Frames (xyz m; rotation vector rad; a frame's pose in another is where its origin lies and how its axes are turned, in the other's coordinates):
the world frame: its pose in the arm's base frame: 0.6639 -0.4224 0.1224 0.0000 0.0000 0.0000
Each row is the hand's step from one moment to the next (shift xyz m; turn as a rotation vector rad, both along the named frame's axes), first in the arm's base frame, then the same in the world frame.
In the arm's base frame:
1: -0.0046 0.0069 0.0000 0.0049 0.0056 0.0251
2: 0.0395 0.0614 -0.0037 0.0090 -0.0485 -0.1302
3: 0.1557 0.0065 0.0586 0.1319 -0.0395 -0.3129
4: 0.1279 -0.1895 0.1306 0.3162 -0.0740 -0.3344
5: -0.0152 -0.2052 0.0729 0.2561 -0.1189 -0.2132
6: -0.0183 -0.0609 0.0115 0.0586 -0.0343 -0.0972
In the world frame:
1: -0.0046 0.0069 0.0000 0.0049 0.0056 0.0251
2: 0.0395 0.0614 -0.0037 0.0090 -0.0485 -0.1302
3: 0.1557 0.0065 0.0586 0.1319 -0.0395 -0.3129
4: 0.1279 -0.1895 0.1306 0.3162 -0.0740 -0.3344
5: -0.0152 -0.2052 0.0729 0.2561 -0.1189 -0.2132
6: -0.0183 -0.0609 0.0115 0.0586 -0.0343 -0.0972

